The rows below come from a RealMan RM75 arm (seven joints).
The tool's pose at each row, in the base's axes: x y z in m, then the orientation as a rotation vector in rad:
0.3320 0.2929 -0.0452 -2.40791 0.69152 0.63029
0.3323 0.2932 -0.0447 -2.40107 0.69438 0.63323
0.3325 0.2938 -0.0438 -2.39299 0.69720 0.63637
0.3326 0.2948 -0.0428 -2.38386 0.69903 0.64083
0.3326 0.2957 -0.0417 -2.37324 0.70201 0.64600
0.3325 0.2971 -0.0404 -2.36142 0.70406 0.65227
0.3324 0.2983 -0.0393 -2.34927 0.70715 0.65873
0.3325 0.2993 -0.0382 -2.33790 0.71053 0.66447
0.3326 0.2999 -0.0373 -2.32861 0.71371 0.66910
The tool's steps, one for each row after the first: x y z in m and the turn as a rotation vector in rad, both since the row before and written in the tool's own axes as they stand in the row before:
-0.0002 -0.0006 -0.0003 0.00496 -0.00361 0.00288
-0.0006 -0.0009 -0.0003 0.00598 -0.00421 0.00293
-0.0008 -0.0011 -0.0001 0.00643 -0.00569 0.00259
-0.0009 -0.0011 -0.0002 0.00745 -0.00638 0.00364
-0.0013 -0.0014 0.0000 0.00809 -0.00778 0.00331
-0.0011 -0.0012 0.0000 0.00826 -0.00774 0.00415
-0.0009 -0.0012 -0.0001 0.00781 -0.00693 0.00418
-0.0007 -0.0008 -0.0003 0.00638 -0.00551 0.00373

